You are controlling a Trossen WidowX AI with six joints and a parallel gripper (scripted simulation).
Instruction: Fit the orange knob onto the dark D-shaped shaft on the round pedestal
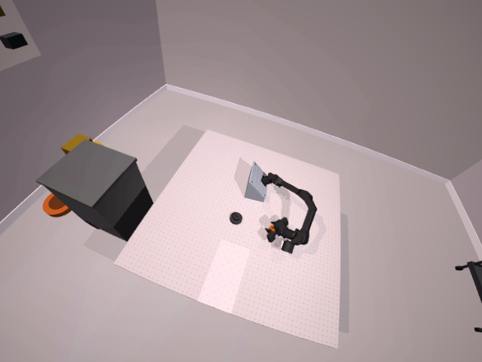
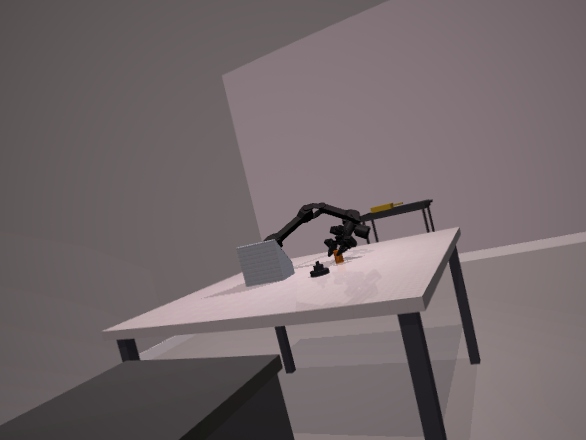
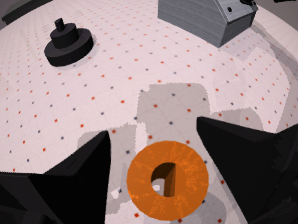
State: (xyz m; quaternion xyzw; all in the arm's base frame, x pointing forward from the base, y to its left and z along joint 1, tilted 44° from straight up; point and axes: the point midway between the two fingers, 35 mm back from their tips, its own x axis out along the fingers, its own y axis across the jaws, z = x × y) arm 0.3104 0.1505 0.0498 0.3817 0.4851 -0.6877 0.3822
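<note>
Now: the orange knob 30 mm to the left of my gripper tip, 20 mm ahead of it and 10 mm below it. From my gripper tip the other things lie so: dark round pedestal (210 mm to the right, 20 mm ahead, 10 mm below).
</note>
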